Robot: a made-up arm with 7 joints. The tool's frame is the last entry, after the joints.
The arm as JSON. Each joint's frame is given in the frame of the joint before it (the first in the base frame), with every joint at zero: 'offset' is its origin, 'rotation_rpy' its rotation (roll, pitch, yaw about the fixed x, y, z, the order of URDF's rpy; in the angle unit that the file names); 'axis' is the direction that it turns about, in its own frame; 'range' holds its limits. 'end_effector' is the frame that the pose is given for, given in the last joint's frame.
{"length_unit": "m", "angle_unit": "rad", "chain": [
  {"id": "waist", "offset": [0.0, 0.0, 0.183], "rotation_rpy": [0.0, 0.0, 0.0], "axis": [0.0, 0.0, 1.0], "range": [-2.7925, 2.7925]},
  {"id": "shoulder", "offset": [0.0, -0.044, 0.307], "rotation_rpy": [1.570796, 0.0, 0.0], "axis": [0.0, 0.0, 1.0], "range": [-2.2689, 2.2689]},
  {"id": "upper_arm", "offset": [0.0, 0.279, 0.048], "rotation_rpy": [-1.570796, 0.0, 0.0], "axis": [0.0, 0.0, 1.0], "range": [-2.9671, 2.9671]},
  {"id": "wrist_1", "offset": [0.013, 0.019, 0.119], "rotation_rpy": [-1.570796, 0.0, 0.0], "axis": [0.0, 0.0, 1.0], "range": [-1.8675, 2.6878]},
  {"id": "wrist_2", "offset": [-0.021, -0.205, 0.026], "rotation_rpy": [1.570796, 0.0, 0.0], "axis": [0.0, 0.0, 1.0], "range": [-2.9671, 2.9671]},
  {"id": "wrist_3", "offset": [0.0, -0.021, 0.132], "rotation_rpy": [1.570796, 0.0, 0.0], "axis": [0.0, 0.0, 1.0], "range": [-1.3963, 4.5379]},
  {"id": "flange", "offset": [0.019, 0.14, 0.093], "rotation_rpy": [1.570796, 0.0, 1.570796], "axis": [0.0, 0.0, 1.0], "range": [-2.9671, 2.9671]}
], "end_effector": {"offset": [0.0, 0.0, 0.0], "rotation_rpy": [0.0, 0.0, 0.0]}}
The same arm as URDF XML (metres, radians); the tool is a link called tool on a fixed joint. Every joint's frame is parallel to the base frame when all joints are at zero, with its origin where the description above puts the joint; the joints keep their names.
<robot name="arm">
  <link name="base_link"/>
  <link name="link1"/>
  <link name="link2"/>
  <link name="link3"/>
  <link name="link4"/>
  <link name="link5"/>
  <link name="link6"/>
  <link name="link7"/>
  <link name="tool"/>
  <joint name="waist" type="revolute">
    <parent link="base_link"/>
    <child link="link1"/>
    <origin xyz="0 0 0.183" rpy="0 0 0"/>
    <axis xyz="0 0 1"/>
    <limit lower="-2.7925" upper="2.7925"/>
  </joint>
  <joint name="shoulder" type="revolute">
    <parent link="link1"/>
    <child link="link2"/>
    <origin xyz="0 -0.044 0.307" rpy="0 0 0"/>
    <axis xyz="0 -1 0"/>
    <limit lower="-2.2689" upper="2.2689"/>
  </joint>
  <joint name="upper_arm" type="revolute">
    <parent link="link2"/>
    <child link="link3"/>
    <origin xyz="0 -0.048 0.279" rpy="0 0 0"/>
    <axis xyz="0 0 1"/>
    <limit lower="-2.9671" upper="2.9671"/>
  </joint>
  <joint name="wrist_1" type="revolute">
    <parent link="link3"/>
    <child link="link4"/>
    <origin xyz="0.013 0.019 0.119" rpy="0 0 0"/>
    <axis xyz="0 1 0"/>
    <limit lower="-1.8675" upper="2.6878"/>
  </joint>
  <joint name="wrist_2" type="revolute">
    <parent link="link4"/>
    <child link="link5"/>
    <origin xyz="-0.021 0.026 0.205" rpy="0 0 0"/>
    <axis xyz="0 0 1"/>
    <limit lower="-2.9671" upper="2.9671"/>
  </joint>
  <joint name="wrist_3" type="revolute">
    <parent link="link5"/>
    <child link="link6"/>
    <origin xyz="0 -0.021 0.132" rpy="0 0 0"/>
    <axis xyz="0 -1 0"/>
    <limit lower="-1.3963" upper="4.5379"/>
  </joint>
  <joint name="flange" type="revolute">
    <parent link="link6"/>
    <child link="link7"/>
    <origin xyz="0.019 -0.093 0.14" rpy="0 0 0"/>
    <axis xyz="1 0 0"/>
    <limit lower="-2.9671" upper="2.9671"/>
  </joint>
  <joint name="tool_fixed" type="fixed">
    <parent link="link7"/>
    <child link="tool"/>
    <origin xyz="0 0 0" rpy="3.1416 -1.5708 0"/>
  </joint>
</robot>

